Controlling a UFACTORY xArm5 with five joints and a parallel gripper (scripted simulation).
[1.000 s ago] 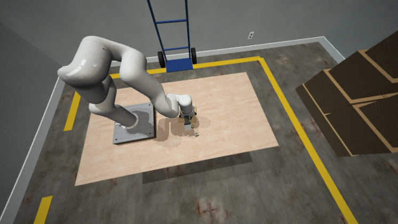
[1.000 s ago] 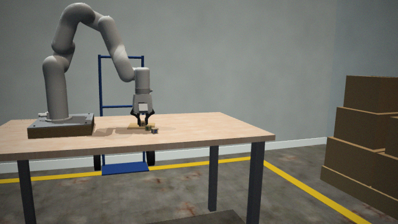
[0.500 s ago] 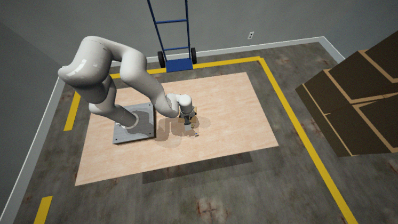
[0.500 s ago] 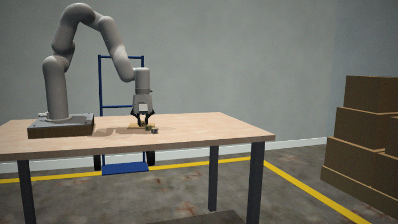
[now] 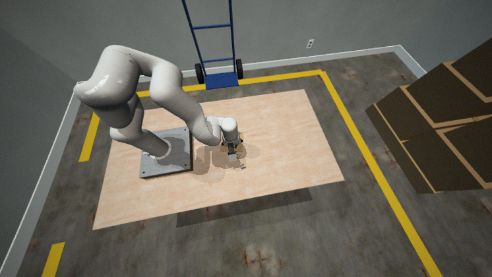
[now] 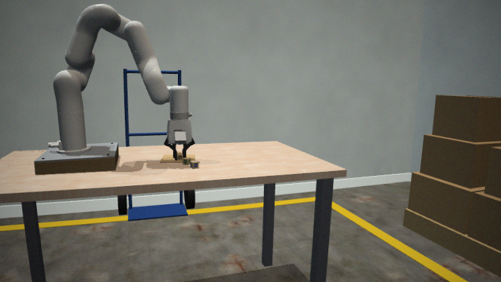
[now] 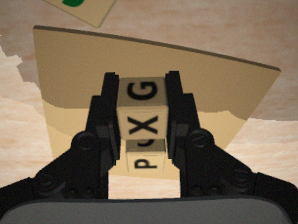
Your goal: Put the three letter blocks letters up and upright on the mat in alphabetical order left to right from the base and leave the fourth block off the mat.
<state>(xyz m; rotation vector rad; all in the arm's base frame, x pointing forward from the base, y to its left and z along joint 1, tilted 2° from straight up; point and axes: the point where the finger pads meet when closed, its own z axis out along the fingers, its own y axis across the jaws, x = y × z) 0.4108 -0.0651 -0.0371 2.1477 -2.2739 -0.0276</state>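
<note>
Now: the block 1 cm below my hand. Also, from my hand: tan mat: 4 cm to the left, 2 cm below.
</note>
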